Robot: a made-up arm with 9 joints. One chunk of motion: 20 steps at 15 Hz.
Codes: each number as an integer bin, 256 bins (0 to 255) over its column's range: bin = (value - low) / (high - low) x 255, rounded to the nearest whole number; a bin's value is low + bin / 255 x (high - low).
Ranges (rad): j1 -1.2..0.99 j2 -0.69..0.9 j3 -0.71..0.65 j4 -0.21..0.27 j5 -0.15..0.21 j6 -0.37..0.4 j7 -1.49..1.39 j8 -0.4..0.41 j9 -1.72..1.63
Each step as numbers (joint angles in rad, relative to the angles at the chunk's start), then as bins.
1 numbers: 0.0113 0.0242 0.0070 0.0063 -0.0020 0.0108 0.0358 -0.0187 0.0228
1 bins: 141 115 134 115 105 126 135 120 133
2 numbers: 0.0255 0.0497 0.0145 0.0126 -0.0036 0.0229 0.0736 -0.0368 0.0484
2 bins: 143 119 136 118 104 130 138 114 135
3 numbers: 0.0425 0.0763 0.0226 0.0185 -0.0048 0.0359 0.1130 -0.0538 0.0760
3 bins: 145 123 137 121 103 134 142 109 137
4 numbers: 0.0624 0.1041 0.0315 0.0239 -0.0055 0.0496 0.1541 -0.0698 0.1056
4 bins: 147 127 139 124 102 139 146 104 139
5 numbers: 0.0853 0.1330 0.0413 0.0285 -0.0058 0.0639 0.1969 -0.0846 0.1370
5 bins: 150 132 141 127 102 144 149 99 141
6 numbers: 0.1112 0.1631 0.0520 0.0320 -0.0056 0.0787 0.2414 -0.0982 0.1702
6 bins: 153 137 143 129 102 149 153 95 144
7 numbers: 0.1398 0.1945 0.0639 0.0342 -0.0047 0.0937 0.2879 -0.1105 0.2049
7 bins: 156 142 145 130 103 154 157 91 147
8 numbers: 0.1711 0.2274 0.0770 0.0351 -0.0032 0.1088 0.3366 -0.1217 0.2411
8 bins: 160 147 148 130 104 159 162 88 149
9 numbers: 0.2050 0.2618 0.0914 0.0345 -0.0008 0.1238 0.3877 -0.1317 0.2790
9 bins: 164 153 150 130 106 164 166 84 152
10 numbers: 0.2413 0.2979 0.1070 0.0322 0.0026 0.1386 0.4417 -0.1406 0.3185
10 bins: 168 158 153 129 108 168 171 82 155
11 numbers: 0.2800 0.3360 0.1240 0.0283 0.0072 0.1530 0.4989 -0.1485 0.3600
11 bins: 172 165 156 127 111 173 176 79 158
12 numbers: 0.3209 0.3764 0.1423 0.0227 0.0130 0.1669 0.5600 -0.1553 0.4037
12 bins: 177 171 160 124 115 178 182 77 162
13 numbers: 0.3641 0.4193 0.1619 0.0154 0.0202 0.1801 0.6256 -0.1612 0.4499
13 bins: 182 178 163 120 121 182 187 75 165
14 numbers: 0.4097 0.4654 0.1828 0.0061 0.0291 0.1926 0.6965 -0.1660 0.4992
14 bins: 187 185 167 115 127 186 194 74 169
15 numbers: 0.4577 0.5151 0.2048 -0.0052 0.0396 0.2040 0.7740 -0.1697 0.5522
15 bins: 193 193 172 109 134 190 200 73 173
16 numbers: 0.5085 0.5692 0.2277 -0.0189 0.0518 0.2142 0.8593 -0.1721 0.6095
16 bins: 199 202 176 102 143 193 208 72 177
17 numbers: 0.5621 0.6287 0.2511 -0.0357 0.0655 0.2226 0.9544 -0.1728 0.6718
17 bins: 205 211 180 93 153 196 216 72 182
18 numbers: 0.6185 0.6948 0.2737 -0.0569 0.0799 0.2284 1.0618 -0.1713 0.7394
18 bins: 212 222 184 81 163 198 226 72 187
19 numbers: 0.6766 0.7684 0.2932 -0.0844 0.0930 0.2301 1.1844 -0.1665 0.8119
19 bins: 219 234 188 67 172 199 237 74 193
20 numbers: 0.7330 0.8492 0.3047 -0.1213 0.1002 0.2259 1.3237 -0.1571 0.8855
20 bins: 225 247 190 47 177 197 249 76 198
